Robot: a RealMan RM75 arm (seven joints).
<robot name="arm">
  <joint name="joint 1" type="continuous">
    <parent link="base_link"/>
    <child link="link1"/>
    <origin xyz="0 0 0.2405" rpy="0 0 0"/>
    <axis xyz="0 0 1"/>
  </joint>
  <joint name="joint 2" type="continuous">
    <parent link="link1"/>
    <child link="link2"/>
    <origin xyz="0 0 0" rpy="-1.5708 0 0"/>
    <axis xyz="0 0 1"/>
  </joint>
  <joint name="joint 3" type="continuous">
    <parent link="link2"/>
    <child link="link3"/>
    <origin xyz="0 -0.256 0" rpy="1.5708 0 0"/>
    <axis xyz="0 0 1"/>
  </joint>
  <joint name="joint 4" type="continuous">
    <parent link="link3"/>
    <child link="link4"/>
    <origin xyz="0 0 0" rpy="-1.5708 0 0"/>
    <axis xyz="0 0 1"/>
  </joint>
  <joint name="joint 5" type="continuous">
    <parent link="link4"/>
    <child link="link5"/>
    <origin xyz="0 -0.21 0" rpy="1.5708 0 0"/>
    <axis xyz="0 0 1"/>
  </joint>
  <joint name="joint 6" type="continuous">
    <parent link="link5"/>
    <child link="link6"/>
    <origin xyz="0 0 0" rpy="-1.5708 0 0"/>
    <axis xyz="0 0 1"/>
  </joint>
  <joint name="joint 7" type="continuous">
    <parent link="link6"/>
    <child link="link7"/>
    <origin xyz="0 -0.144 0" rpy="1.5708 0 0"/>
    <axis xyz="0 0 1"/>
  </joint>
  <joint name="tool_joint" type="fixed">
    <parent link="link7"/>
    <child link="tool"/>
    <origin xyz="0 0 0" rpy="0 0 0"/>
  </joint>
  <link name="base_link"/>
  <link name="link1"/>
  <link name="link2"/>
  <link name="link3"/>
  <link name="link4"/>
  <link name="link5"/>
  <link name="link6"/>
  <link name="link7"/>
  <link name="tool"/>
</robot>
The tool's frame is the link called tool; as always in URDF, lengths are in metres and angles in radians. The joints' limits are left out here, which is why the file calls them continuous.
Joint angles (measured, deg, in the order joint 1, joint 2, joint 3, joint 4, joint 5, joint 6, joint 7), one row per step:
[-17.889, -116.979, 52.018, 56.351, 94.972, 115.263, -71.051]
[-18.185, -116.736, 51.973, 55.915, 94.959, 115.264, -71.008]
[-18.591, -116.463, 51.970, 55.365, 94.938, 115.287, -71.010]
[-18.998, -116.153, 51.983, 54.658, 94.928, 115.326, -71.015]
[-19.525, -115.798, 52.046, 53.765, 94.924, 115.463, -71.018]
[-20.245, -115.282, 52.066, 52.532, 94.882, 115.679, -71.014]
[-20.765, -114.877, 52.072, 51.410, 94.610, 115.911, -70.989]
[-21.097, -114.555, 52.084, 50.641, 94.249, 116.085, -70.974]
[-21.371, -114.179, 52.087, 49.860, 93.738, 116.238, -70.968]
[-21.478, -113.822, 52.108, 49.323, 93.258, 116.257, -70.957]
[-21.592, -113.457, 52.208, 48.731, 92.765, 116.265, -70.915]
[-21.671, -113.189, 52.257, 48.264, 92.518, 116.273, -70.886]
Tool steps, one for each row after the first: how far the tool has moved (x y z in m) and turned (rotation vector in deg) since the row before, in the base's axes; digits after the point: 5 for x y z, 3 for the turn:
[-0.00019, 0.00113, 0.00061, -0.085, 0.002, -0.006]
[0.00010, 0.00143, 0.00048, -0.210, -0.026, -0.034]
[-0.00025, 0.00129, 0.00035, -0.312, -0.055, 0.064]
[-0.00004, 0.00138, 0.00016, -0.509, -0.106, -0.005]
[-0.00012, 0.00192, 0.00064, -0.629, -0.178, 0.005]
[-0.00010, 0.00122, 0.00064, -0.474, -0.433, 0.069]
[0.00000, 0.00087, 0.00093, -0.236, -0.405, 0.033]
[-0.00021, 0.00086, 0.00145, -0.125, -0.483, 0.101]
[-0.00064, 0.00065, 0.00164, 0.070, -0.316, 0.173]
[-0.00064, 0.00060, 0.00141, 0.016, -0.313, 0.158]
[-0.00075, 0.00034, 0.00089, -0.043, -0.156, 0.175]

